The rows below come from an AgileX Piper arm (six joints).
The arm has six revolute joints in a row. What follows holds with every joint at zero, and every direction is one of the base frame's.
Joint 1 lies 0.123 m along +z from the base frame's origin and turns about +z.
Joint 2 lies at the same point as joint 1 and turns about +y.
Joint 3 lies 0.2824 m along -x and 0.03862 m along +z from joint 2 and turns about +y.
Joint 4 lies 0.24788 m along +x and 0.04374 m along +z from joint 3 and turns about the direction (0.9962, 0, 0.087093).
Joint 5 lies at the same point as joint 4 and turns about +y.
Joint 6 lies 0.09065 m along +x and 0.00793 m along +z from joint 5 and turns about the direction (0.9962, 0, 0.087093).
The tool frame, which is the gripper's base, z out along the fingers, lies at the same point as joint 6; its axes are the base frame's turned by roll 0, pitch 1.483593 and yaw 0 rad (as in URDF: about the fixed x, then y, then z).
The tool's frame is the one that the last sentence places.
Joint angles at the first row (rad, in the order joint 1, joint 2, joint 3, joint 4, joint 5, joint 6):
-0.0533 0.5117 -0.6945 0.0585 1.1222 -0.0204
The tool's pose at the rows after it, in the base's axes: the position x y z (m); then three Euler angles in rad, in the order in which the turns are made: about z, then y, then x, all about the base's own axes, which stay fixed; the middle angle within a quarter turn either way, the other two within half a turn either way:
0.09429, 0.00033, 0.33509, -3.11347, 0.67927, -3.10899
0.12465, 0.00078, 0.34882, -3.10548, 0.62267, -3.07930
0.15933, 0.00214, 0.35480, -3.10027, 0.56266, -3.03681
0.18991, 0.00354, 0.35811, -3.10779, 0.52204, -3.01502
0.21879, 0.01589, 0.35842, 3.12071, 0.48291, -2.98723
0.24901, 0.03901, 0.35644, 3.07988, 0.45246, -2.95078
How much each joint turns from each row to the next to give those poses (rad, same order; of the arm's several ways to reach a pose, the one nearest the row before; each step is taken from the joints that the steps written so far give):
0.0001 0.1396 -0.1095 0.0064 0.0115 0.0000
-0.0001 0.1450 -0.1025 0.0246 0.0153 0.0127
0.0000 0.1482 -0.0914 0.0385 0.0050 0.0077
0.0089 0.1224 -0.0838 0.0161 0.0018 0.0000
0.0642 0.1124 -0.0796 -0.0048 -0.0023 0.0121
0.0920 0.1176 -0.0863 -0.0059 -0.0158 0.0551

